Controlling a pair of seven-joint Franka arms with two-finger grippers.
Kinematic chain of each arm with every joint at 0, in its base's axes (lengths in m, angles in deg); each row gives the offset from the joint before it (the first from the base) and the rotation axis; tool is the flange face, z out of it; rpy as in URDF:
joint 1: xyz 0 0 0.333 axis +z
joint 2: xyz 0 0 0 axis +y
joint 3: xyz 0 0 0.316 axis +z
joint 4: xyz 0.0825 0 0 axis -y
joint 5: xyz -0.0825 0 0.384 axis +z
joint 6: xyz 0 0 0 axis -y
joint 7: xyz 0.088 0 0 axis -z
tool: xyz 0 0 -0.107 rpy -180 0 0
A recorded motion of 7 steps. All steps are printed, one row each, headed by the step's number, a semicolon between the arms.
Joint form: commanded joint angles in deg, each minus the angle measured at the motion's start. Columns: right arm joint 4, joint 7, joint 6, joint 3, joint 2, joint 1, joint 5; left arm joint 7, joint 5, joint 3, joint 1, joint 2, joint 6, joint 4.
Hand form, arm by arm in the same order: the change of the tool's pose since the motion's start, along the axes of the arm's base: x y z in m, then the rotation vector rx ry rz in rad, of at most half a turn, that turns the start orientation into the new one. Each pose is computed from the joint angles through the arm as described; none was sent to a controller.
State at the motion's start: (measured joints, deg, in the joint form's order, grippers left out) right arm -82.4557 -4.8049 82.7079 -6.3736 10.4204 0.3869 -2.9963; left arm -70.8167 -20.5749 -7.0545 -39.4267 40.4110 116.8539 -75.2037
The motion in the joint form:
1: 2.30 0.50 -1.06 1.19 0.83 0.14 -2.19; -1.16 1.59 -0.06 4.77 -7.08 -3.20 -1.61
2: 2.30 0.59 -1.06 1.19 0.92 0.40 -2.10; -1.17 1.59 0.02 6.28 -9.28 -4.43 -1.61
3: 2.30 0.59 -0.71 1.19 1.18 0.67 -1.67; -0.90 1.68 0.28 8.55 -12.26 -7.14 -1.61
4: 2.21 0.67 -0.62 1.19 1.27 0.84 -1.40; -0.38 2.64 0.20 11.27 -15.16 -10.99 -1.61
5: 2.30 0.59 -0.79 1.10 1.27 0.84 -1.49; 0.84 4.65 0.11 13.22 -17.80 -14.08 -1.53
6: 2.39 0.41 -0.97 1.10 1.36 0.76 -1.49; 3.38 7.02 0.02 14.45 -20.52 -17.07 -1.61
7: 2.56 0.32 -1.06 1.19 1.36 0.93 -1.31; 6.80 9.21 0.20 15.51 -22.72 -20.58 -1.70
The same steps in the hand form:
1: 0.0043 0.0084 0.0086 -0.0378 -0.0042 0.0148; 0.0295 0.0516 0.0715 -0.0041 -0.0466 0.0671
2: 0.0050 0.0113 0.0076 -0.0365 -0.0030 0.0177; 0.0377 0.0689 0.0972 -0.0140 -0.0619 0.0871
3: 0.0071 0.0150 0.0053 -0.0296 -0.0052 0.0228; 0.0475 0.0972 0.1298 -0.0154 -0.0727 0.1084
4: 0.0078 0.0173 0.0037 -0.0251 -0.0042 0.0244; 0.0545 0.1295 0.1588 0.0037 -0.0765 0.1176
5: 0.0074 0.0163 0.0042 -0.0267 -0.0025 0.0241; 0.0563 0.1553 0.1854 0.0310 -0.1021 0.1048
6: 0.0074 0.0155 0.0038 -0.0260 0.0008 0.0255; 0.0516 0.1752 0.2109 0.0618 -0.1371 0.0601
7: 0.0076 0.0185 0.0050 -0.0224 -0.0008 0.0313; 0.0469 0.1954 0.2289 0.0998 -0.1566 0.0024

